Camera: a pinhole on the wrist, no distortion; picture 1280 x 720 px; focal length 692.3 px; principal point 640.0 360.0 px. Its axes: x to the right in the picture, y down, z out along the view. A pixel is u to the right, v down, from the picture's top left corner.
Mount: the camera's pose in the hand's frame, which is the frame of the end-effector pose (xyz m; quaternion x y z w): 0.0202 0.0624 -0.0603 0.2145 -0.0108 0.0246 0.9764
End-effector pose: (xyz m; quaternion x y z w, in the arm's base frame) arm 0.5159 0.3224 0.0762 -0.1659 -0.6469 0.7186 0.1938
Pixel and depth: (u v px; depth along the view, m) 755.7 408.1 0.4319
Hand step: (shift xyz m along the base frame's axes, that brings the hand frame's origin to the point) -0.2388 -0.2497 0.1263
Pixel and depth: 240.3 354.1 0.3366
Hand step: 0.0435 -0.2854 0.1128
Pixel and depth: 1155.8 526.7 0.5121
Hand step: -0.5661 -0.2111 0.0792
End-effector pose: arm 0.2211 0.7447 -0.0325 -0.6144 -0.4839 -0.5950 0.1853
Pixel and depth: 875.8 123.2 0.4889
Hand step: -0.0916 0.4602 0.0020
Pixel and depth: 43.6 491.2 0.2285
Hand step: 0.1175 0.0613 -0.2013
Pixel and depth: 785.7 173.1 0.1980
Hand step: -0.0116 0.1336 0.0115
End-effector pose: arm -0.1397 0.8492 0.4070 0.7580 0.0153 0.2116 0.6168
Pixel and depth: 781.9 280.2 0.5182
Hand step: 0.2934 -0.2767 -0.2132
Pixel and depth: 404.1 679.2 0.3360
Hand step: -0.0060 -0.3277 -0.0240
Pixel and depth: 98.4 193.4 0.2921
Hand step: -0.0997 -0.1832 -0.2137
